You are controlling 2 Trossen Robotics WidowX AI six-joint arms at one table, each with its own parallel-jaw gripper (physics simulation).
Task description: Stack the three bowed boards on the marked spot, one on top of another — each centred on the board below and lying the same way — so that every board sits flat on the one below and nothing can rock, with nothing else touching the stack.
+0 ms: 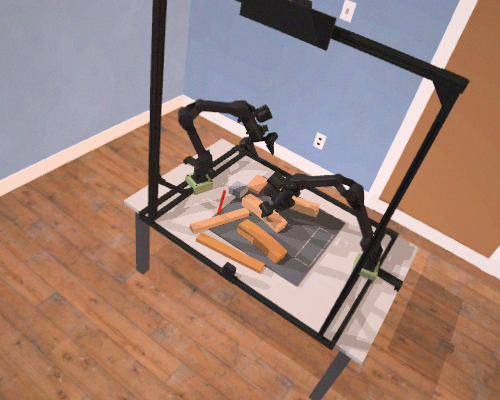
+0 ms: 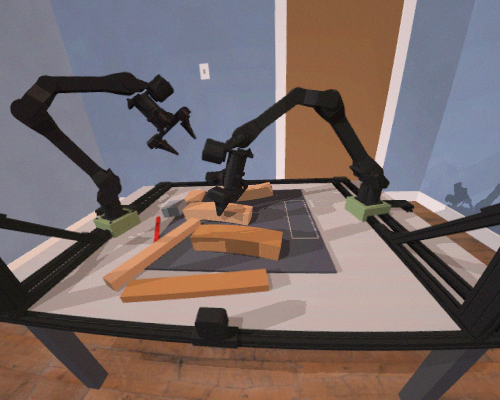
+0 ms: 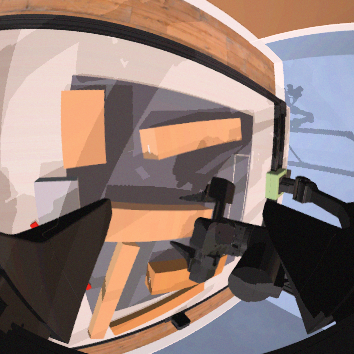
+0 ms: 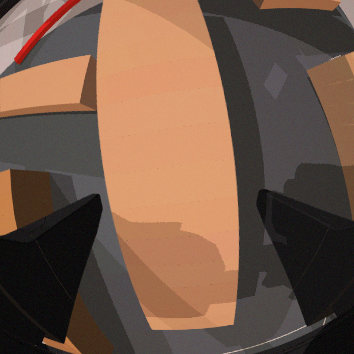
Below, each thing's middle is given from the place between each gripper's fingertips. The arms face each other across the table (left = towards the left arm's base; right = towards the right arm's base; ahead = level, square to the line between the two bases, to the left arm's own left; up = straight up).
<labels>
I see my left gripper 220 mm above the grey block (image 3: 54, 196), 80 mm to the right of it and 50 mm past it.
I see my right gripper 8 cm short of the grey block, 21 cm to the right of it and 2 cm above it.
</labels>
